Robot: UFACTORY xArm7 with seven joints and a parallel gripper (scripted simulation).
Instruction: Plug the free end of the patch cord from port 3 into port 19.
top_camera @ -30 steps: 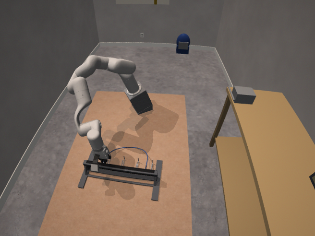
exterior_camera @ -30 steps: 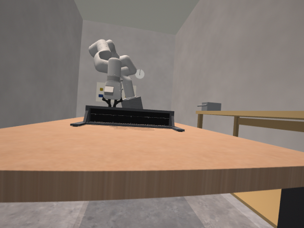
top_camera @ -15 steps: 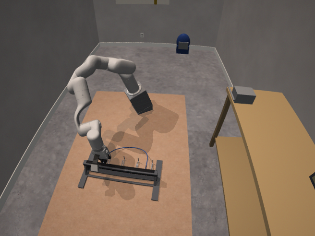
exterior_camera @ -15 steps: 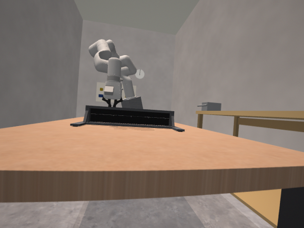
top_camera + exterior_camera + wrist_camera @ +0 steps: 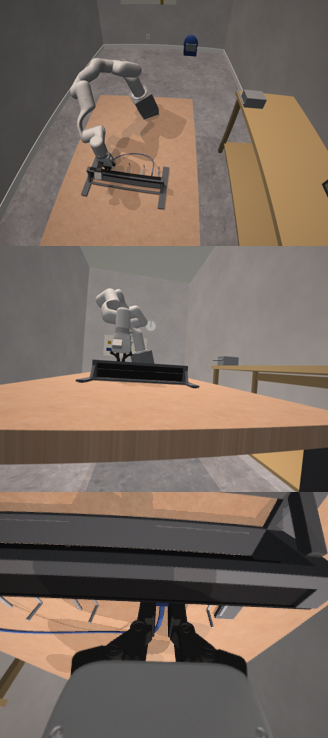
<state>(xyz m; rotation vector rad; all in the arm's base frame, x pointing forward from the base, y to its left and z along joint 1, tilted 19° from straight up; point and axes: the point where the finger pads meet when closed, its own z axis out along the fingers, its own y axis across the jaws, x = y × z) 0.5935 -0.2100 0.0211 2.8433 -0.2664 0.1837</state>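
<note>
My gripper is now 2 cm short of the cord end and 2 cm above it.
</note>
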